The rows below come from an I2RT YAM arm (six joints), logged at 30 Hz.
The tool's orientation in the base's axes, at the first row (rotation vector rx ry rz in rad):
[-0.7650 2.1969 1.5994]
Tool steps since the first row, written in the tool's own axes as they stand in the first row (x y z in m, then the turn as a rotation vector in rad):
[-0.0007 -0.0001 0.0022 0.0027 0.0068 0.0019]
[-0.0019 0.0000 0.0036 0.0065 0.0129 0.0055]
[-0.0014 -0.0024 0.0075 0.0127 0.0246 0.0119]
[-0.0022 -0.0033 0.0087 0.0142 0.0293 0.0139]
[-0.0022 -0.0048 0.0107 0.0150 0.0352 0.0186]
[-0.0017 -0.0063 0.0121 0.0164 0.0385 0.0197]
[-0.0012 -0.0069 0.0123 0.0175 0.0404 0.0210]
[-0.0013 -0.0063 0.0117 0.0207 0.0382 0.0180]
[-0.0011 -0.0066 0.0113 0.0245 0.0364 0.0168]
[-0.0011 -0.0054 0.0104 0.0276 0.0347 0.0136]
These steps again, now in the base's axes. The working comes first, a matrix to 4 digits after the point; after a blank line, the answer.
The tool's axes in the first row as the columns of a matrix, in the base's axes (used below as rounded here):
[-0.8065 -0.5886 -0.0556]
[-0.2337 0.2310 0.9445]
[-0.5430 0.7747 -0.3239]

[0.0005 0.0022 -0.0004 -0.0063 0.0027 0.0032]
[0.0013 0.0038 -0.0001 -0.0131 0.0067 0.0047]
[0.0021 0.0069 -0.0035 -0.0254 0.0140 0.0083]
[0.0032 0.0080 -0.0042 -0.0295 0.0166 0.0105]
[0.0040 0.0095 -0.0060 -0.0339 0.0222 0.0131]
[0.0044 0.0104 -0.0079 -0.0370 0.0237 0.0145]
[0.0043 0.0103 -0.0087 -0.0391 0.0251 0.0150]
[0.0041 0.0099 -0.0080 -0.0402 0.0210 0.0125]
[0.0041 0.0094 -0.0082 -0.0421 0.0186 0.0095]
[0.0035 0.0088 -0.0070 -0.0434 0.0144 0.0075]

